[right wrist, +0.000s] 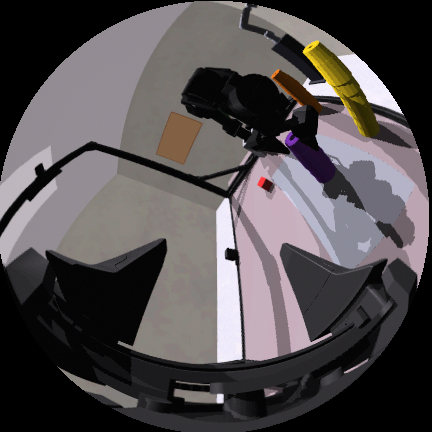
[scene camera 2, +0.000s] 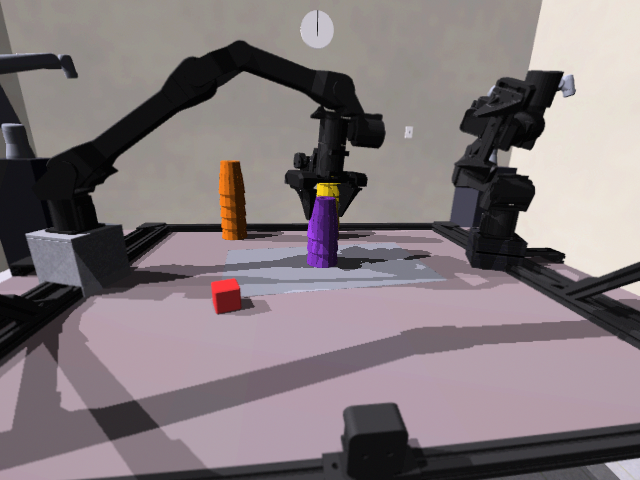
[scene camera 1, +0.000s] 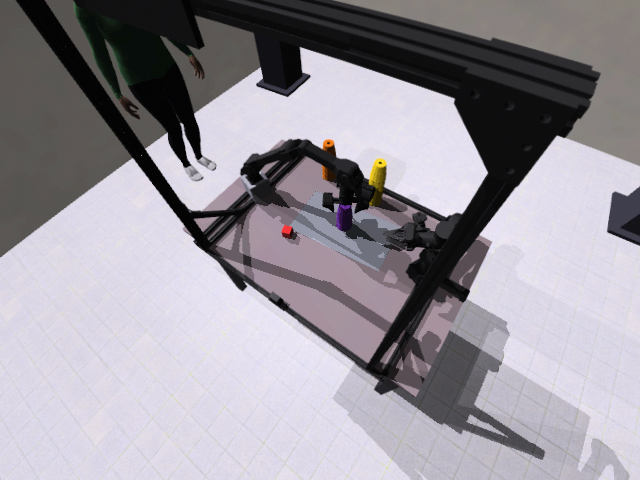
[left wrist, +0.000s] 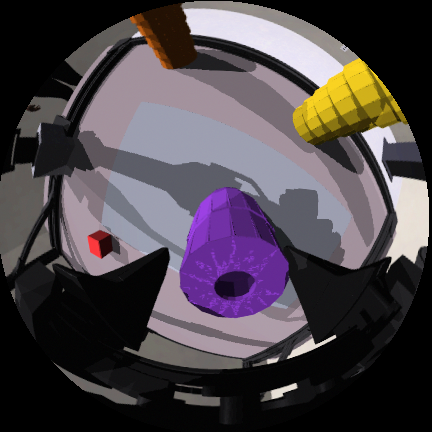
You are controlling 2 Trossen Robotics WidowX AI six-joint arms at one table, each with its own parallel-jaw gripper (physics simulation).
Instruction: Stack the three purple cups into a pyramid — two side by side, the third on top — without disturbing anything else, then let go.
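Frame: origin at the left arm's base, x ahead, y left, z up, level; centimetres.
Seen in the pictures: left gripper, between the fingertips: (right wrist: 302, 150) (scene camera 2: 324, 218) (scene camera 1: 344, 212) (left wrist: 227, 253); right gripper, between the fingertips: (right wrist: 225, 247) (scene camera 2: 465, 141) (scene camera 1: 384, 235); left arm's base, origin of its link: (right wrist: 247, 135) (scene camera 2: 76, 228) (scene camera 1: 254, 178) (left wrist: 34, 148); right arm's base, origin of its link: (scene camera 2: 496, 234) (scene camera 1: 427, 267).
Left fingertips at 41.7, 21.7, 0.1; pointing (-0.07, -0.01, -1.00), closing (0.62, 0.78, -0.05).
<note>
Offsets run from my left fingertips to a thing's top centre, as dx, dy, dz. Level surfaces: height alone.
The purple cups {-0.3, +1.1, +4.4} (scene camera 1: 344, 219) (scene camera 2: 323, 237) (left wrist: 207, 255) (right wrist: 317, 162) stand upright, nested upside down in one column on the grey-blue mat {dz -10.7} (scene camera 1: 314, 200) (scene camera 2: 245, 256) (left wrist: 145, 125). My left gripper (scene camera 2: 326, 216) (left wrist: 227, 253) is open, pointing down over the column. Its fingers appear on either side of the column's top in scene camera 2 and the left wrist view, holding nothing; how far the tips reach below the top is hard to tell. My right gripper (right wrist: 225, 247) is open and empty, held up at the right, away from the cups.
A tall yellow cup stack {-3.5, +21.4, +10.8} (scene camera 1: 377, 180) (scene camera 2: 328, 189) (left wrist: 345, 100) (right wrist: 345, 85) stands behind the purple column. An orange stack (scene camera 1: 328, 160) (scene camera 2: 232, 206) (left wrist: 172, 45) stands at the back left. A red cube {-11.6, -23.0, -6.7} (scene camera 1: 287, 231) (scene camera 2: 226, 296) (left wrist: 100, 244) lies off the mat's left front corner.
</note>
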